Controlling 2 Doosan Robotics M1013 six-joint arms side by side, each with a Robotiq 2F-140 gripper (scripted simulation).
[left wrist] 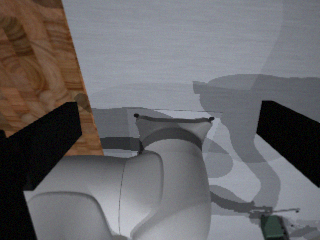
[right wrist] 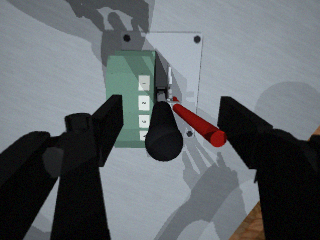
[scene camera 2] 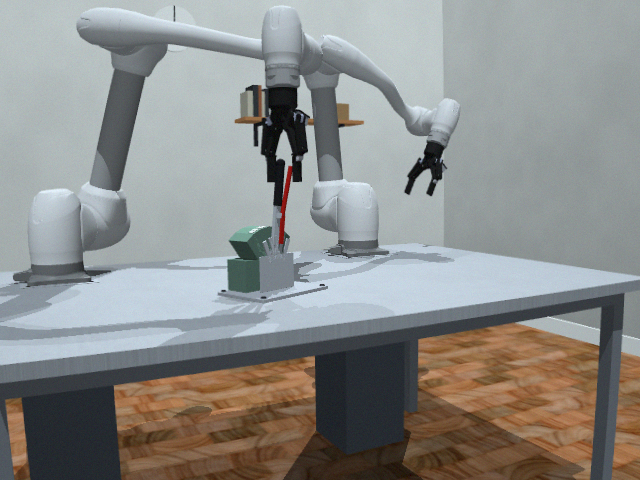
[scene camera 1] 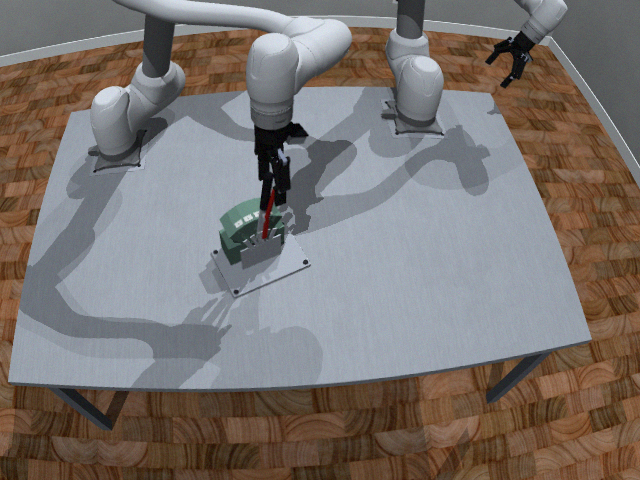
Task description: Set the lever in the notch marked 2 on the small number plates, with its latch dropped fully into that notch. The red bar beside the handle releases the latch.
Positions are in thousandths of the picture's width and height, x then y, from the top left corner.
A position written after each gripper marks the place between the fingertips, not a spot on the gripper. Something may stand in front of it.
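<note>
Left gripper (scene camera 1: 773,155), right gripper (scene camera 1: 426,397). Right gripper (scene camera 2: 445,380), left gripper (scene camera 2: 652,405). Left gripper (left wrist: 530,490). Right gripper (right wrist: 533,460), red bar (right wrist: 677,573).
</note>
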